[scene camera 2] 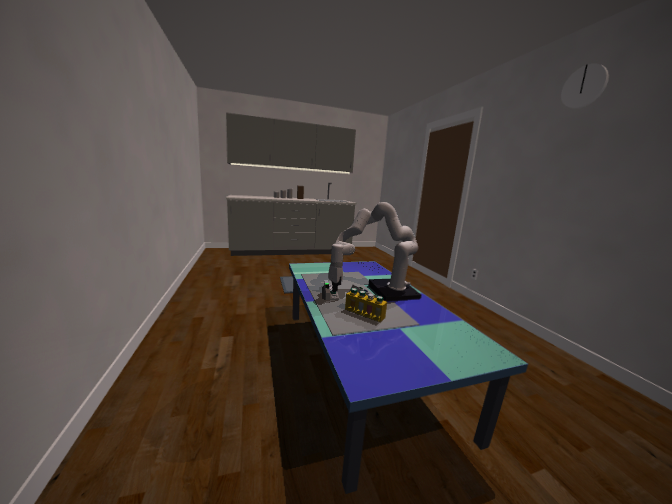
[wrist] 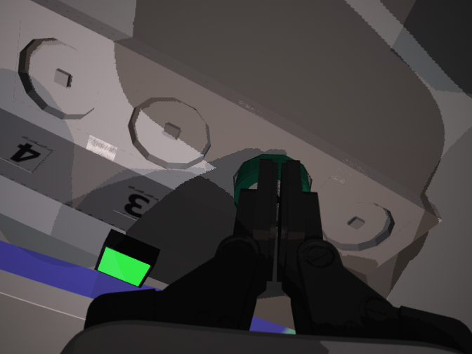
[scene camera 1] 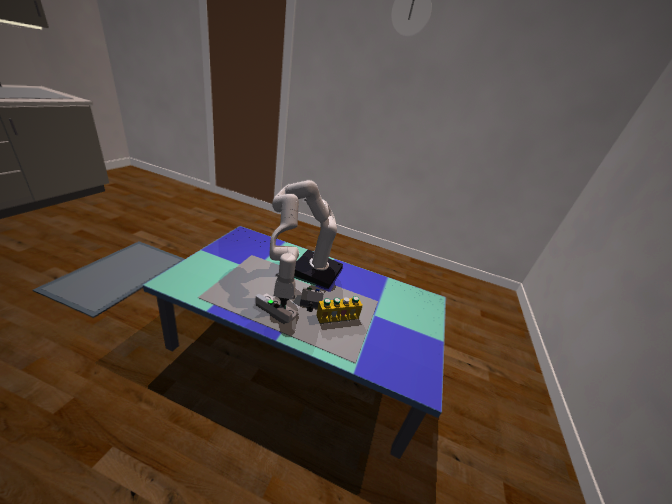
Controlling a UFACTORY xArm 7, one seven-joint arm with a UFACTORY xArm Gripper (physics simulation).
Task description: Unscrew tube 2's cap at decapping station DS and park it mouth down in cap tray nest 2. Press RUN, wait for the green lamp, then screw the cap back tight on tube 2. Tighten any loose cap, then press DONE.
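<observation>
My gripper (scene camera 1: 282,304) (scene camera 2: 334,292) (wrist: 278,186) is shut and empty, pointing down over the cap tray (scene camera 1: 279,314) (scene camera 2: 326,292) (wrist: 107,82). In the wrist view its fingertips overlap a green cap (wrist: 248,172) in the nest between nest 3 and the end nest; whether they touch it is unclear, and the fingers hide part of it. The other nests in that view are empty. A green lamp (scene camera 1: 270,301) (scene camera 2: 326,284) (wrist: 124,266) is lit at the tray's edge. The yellow rack (scene camera 1: 339,315) (scene camera 2: 364,307) holds several tubes; one pale tube top (scene camera 1: 346,300) (scene camera 2: 371,296) stands among green caps.
A dark grey device (scene camera 1: 311,297) stands between the cap tray and the rack; its details are too small to read. The black arm base (scene camera 1: 329,276) (scene camera 2: 408,294) is behind it. These stand on a grey mat (scene camera 1: 341,339) (scene camera 2: 347,326) on the blue and green table (scene camera 1: 407,352) (scene camera 2: 385,360).
</observation>
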